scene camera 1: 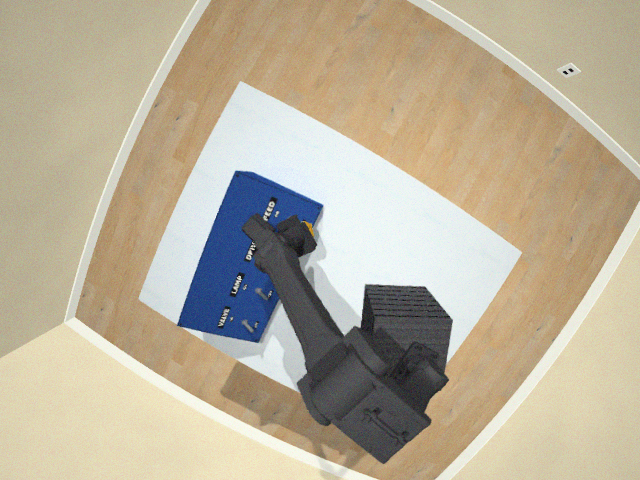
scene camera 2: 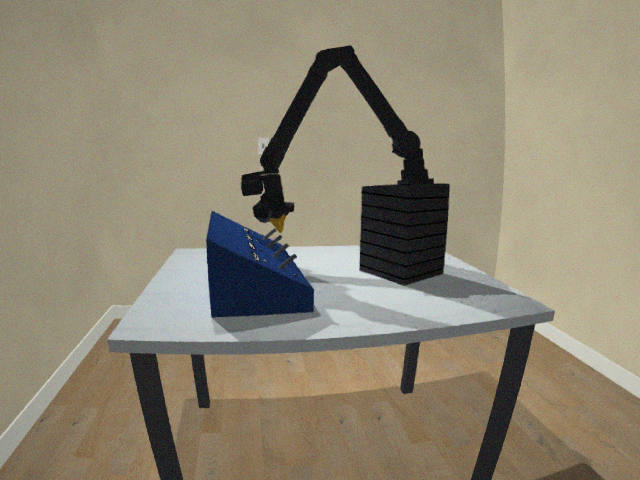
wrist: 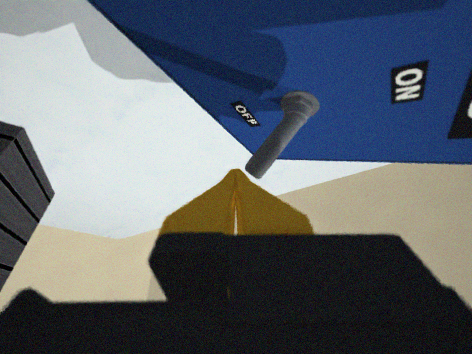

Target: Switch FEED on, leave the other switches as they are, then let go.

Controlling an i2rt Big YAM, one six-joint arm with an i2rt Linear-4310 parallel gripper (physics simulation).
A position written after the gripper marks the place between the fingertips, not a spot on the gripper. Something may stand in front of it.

In view: the gripper (scene camera 1: 309,225) and a blue sloped switch panel (scene camera 1: 223,295).
The gripper also shows in the wrist view (wrist: 235,176). The blue sloped switch panel also shows in the wrist view (wrist: 372,88).
